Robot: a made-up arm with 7 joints.
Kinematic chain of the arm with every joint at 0, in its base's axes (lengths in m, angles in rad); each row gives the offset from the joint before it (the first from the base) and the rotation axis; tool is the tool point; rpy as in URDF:
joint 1: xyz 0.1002 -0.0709 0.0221 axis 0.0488 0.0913 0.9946
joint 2: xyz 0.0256 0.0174 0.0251 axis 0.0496 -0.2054 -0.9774
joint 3: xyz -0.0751 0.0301 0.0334 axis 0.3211 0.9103 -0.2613
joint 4: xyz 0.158 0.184 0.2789 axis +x
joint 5: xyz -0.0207 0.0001 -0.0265 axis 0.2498 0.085 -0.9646
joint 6: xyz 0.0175 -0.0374 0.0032 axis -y
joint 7: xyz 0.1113 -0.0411 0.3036 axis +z
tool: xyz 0.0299 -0.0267 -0.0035 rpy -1.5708 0 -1.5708
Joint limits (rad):
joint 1: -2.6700..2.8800
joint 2: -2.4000..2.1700
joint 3: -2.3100..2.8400
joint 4: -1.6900..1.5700
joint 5: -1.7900..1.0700
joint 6: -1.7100..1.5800
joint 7: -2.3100..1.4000
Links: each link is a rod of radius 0.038 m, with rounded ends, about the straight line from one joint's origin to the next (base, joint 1, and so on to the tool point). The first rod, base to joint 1, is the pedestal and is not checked.
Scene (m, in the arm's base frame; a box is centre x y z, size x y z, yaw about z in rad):
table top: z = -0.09
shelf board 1: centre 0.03 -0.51 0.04 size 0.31 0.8 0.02 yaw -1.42
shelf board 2: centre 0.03 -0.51 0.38 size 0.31 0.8 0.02 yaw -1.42
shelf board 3: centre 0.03 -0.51 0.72 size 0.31 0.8 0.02 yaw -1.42
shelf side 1: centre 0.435 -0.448 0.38 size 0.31 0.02 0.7 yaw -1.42
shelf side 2: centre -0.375 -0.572 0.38 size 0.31 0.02 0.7 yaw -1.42
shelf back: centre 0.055 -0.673 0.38 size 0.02 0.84 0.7 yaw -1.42
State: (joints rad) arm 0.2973 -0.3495 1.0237 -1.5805 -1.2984 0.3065 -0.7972
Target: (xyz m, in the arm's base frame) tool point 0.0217 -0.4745 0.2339
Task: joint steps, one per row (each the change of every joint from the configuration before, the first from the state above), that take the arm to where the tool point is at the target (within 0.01 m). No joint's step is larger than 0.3 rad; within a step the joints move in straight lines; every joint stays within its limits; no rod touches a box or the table.
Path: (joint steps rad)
1: 0.2642 -0.2686 -0.1232 -0.0219 -0.0983 -0.0413 0.0131
2: 0.2642 -0.2687 -0.1232 -0.0219 -0.0983 -0.0412 0.0131
3: 0.2643 -0.2686 -0.1231 -0.0219 -0.0984 -0.0413 0.0131
4: 0.2642 -0.2686 -0.1232 -0.0219 -0.0983 -0.0412 0.0132
5: 0.2642 -0.2687 -0.1232 -0.0219 -0.0983 -0.0413 0.0131

